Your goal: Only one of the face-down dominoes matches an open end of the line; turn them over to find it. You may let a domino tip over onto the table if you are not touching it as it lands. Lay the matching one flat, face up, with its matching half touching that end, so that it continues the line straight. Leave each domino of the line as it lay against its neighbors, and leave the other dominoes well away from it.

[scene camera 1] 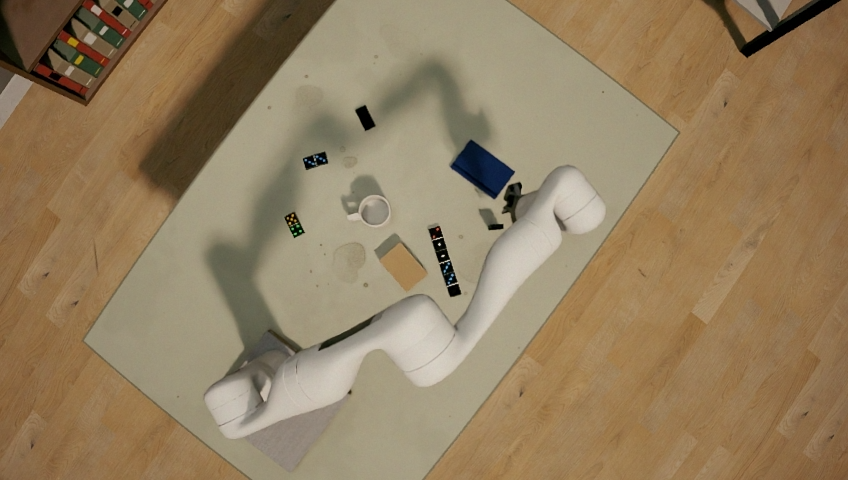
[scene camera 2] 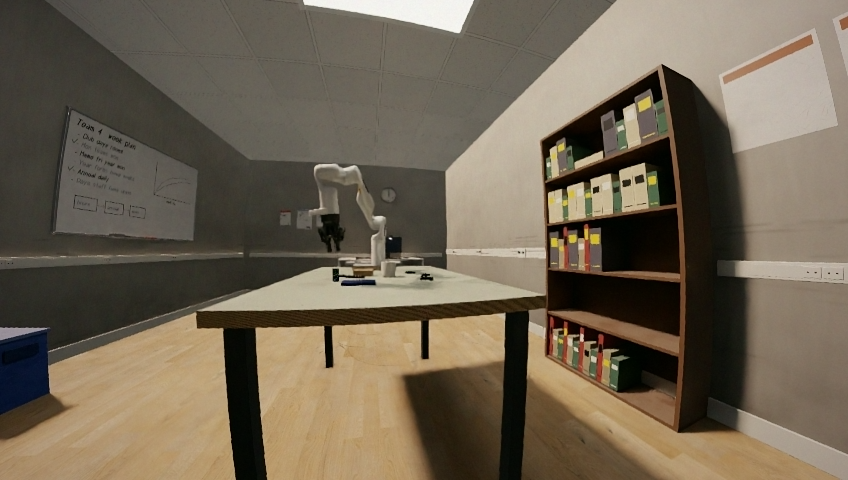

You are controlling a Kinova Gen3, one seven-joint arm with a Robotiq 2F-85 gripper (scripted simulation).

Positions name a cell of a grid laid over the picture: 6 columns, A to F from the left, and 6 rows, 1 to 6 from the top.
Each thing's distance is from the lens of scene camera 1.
cardboard box (scene camera 1: C4): 123 cm
